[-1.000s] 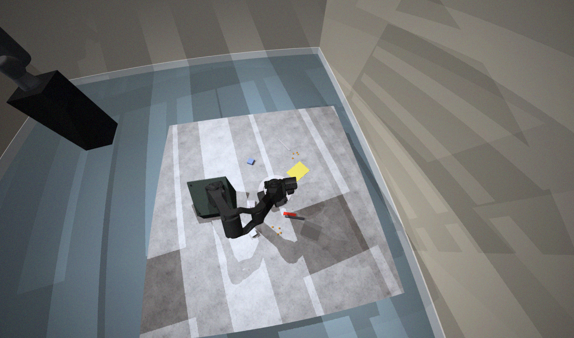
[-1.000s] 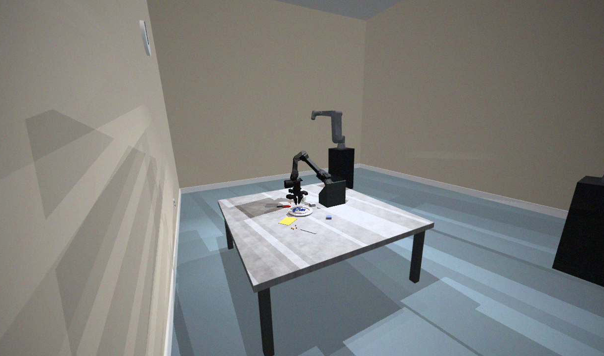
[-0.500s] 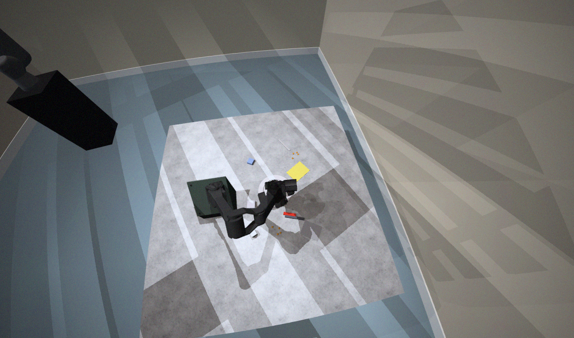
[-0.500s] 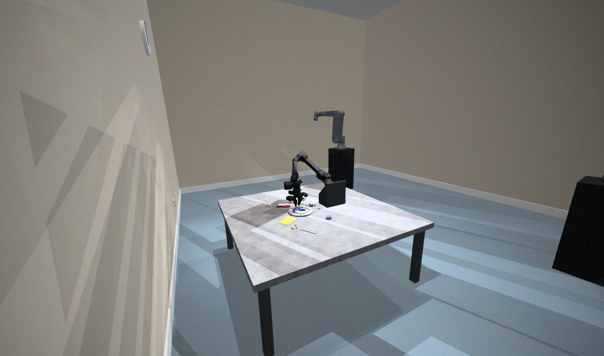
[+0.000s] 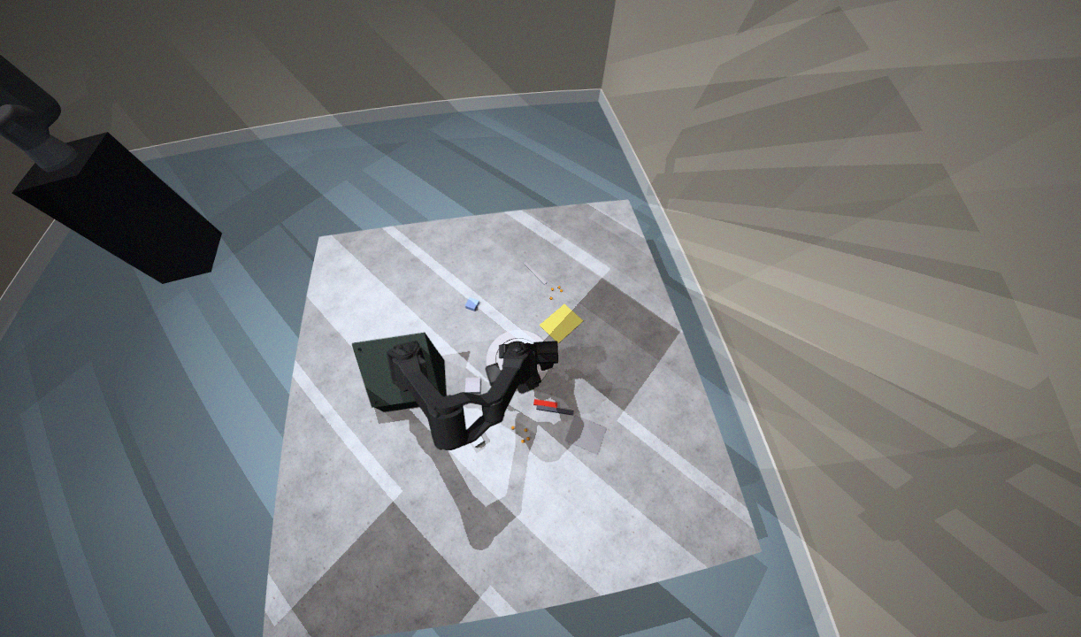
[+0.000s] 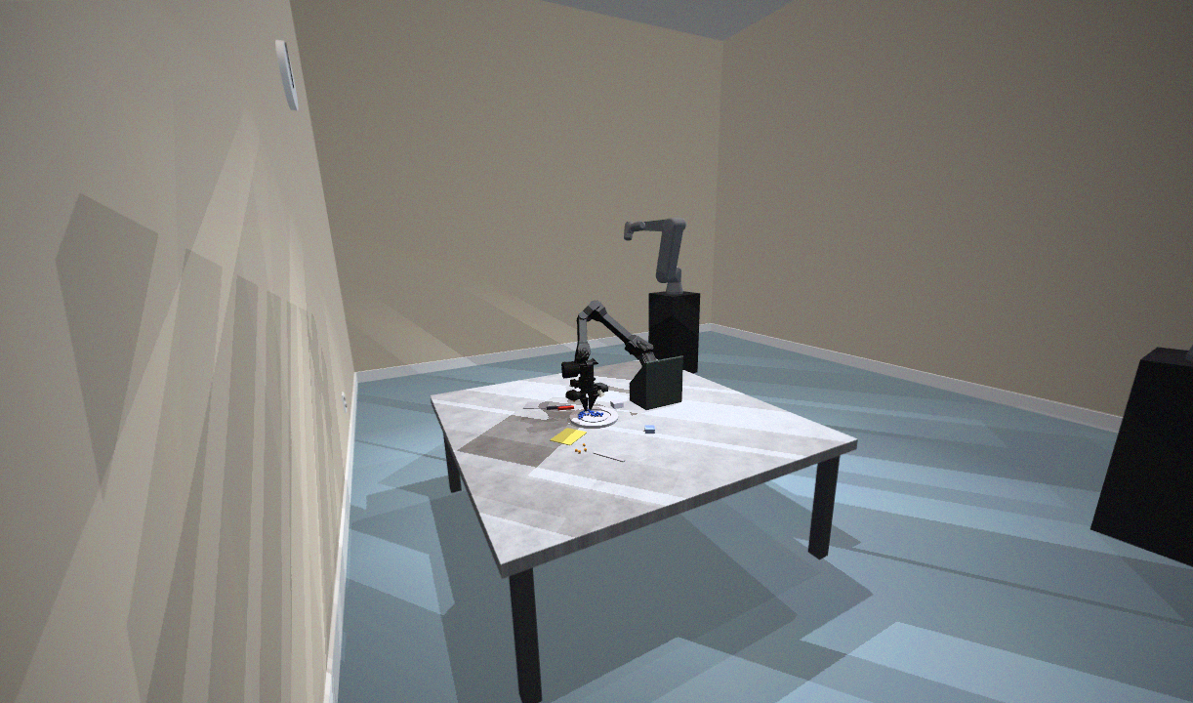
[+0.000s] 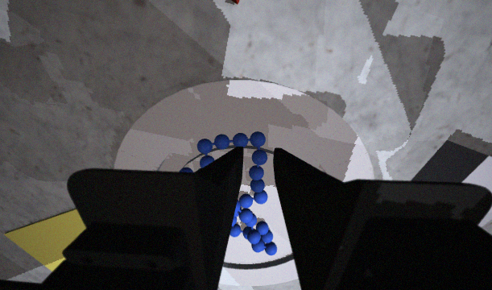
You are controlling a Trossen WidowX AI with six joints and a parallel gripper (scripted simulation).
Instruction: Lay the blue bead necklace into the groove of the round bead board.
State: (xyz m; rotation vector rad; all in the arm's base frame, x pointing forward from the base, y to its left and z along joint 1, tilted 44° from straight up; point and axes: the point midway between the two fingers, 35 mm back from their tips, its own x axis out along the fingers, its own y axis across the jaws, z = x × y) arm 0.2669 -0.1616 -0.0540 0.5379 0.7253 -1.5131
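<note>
The round white bead board is 60 mm to the left of my gripper tip, 10 mm below it and 10 mm ahead of it. Also, from my gripper tip: cream cube (160 mm behind, 150 mm to the right); then yellow sheet (180 mm ahead, 150 mm to the left, 10 mm below); then grey tool (110 mm to the right, 60 mm ahead, 10 mm below).
</note>
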